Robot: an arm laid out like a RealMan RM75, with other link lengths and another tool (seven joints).
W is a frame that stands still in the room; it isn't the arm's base.
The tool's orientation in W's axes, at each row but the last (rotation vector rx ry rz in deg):
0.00, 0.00, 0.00
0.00, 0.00, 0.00
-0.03, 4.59, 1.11
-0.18, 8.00, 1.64
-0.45, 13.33, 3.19
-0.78, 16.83, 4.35
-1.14, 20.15, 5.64
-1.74, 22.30, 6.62
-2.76, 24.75, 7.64
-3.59, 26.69, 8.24
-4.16, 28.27, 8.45
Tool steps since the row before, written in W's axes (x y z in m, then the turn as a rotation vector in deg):
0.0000, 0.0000, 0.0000, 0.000, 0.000, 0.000
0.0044, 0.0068, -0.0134, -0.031, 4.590, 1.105
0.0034, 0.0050, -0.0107, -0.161, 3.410, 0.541
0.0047, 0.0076, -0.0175, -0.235, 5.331, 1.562
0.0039, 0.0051, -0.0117, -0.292, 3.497, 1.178
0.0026, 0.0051, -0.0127, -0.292, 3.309, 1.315
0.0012, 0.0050, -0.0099, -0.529, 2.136, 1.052
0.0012, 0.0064, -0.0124, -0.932, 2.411, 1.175
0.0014, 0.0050, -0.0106, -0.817, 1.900, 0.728
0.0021, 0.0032, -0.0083, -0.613, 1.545, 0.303
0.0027, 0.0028, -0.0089, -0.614, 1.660, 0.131
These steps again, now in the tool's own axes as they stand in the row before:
0.0000, 0.0000, 0.0000, 0.000, 0.000, 0.000
0.0044, 0.0068, -0.0134, -0.031, 4.590, 1.105
0.0043, 0.0049, -0.0104, -0.138, 3.413, 0.531
0.0073, 0.0075, -0.0166, -0.299, 5.334, 1.541
0.0068, 0.0049, -0.0104, -0.366, 3.506, 1.129
0.0065, 0.0049, -0.0113, -0.419, 3.319, 1.255
0.0050, 0.0049, -0.0087, -0.659, 2.176, 0.884
0.0065, 0.0063, -0.0107, -1.046, 2.496, 0.860
0.0063, 0.0049, -0.0087, -0.816, 1.982, 0.464
0.0060, 0.0031, -0.0062, -0.487, 1.612, 0.142
0.0069, 0.0026, -0.0063, -0.392, 1.731, 0.003

